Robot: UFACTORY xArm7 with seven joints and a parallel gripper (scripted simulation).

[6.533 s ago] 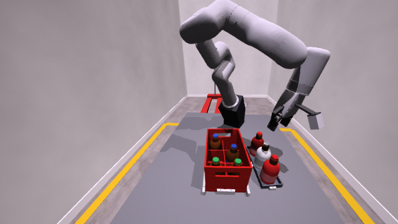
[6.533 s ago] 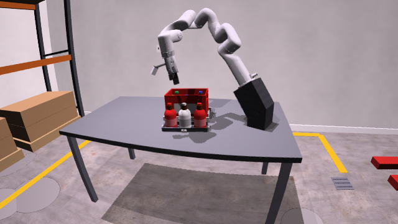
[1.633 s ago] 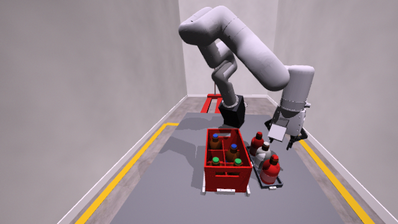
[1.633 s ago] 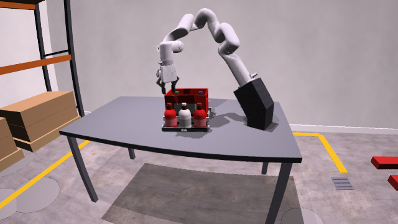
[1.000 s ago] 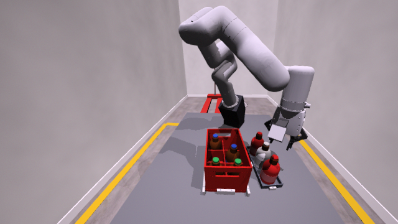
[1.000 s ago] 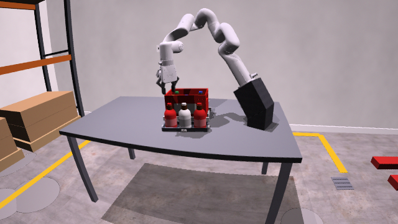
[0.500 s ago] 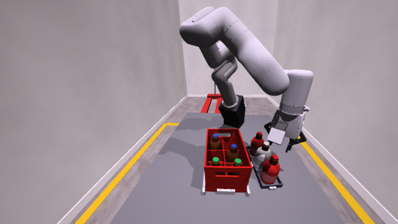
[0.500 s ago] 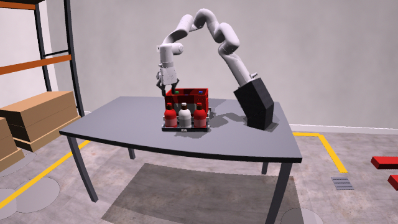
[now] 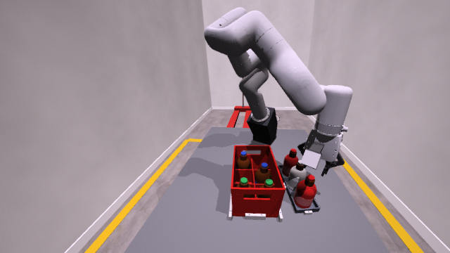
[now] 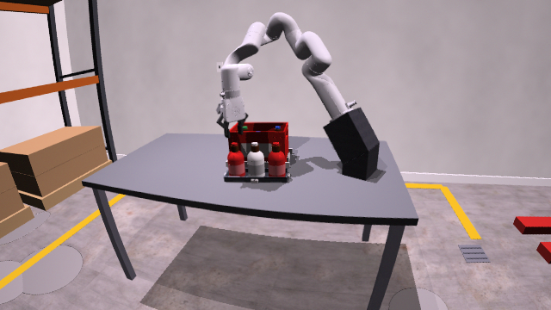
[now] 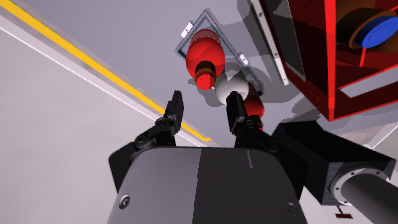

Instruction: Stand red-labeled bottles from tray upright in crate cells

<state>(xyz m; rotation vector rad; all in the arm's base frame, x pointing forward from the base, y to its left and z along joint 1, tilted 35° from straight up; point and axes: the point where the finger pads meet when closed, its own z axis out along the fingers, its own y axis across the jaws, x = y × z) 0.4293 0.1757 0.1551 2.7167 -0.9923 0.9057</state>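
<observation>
Now: the white bottle 13 cm below my hand and 9 cm behind it. Round my hand: red crate: 21 cm to the right, 13 cm below, 8 cm behind; dark tray: 20 cm below, 9 cm behind.
</observation>
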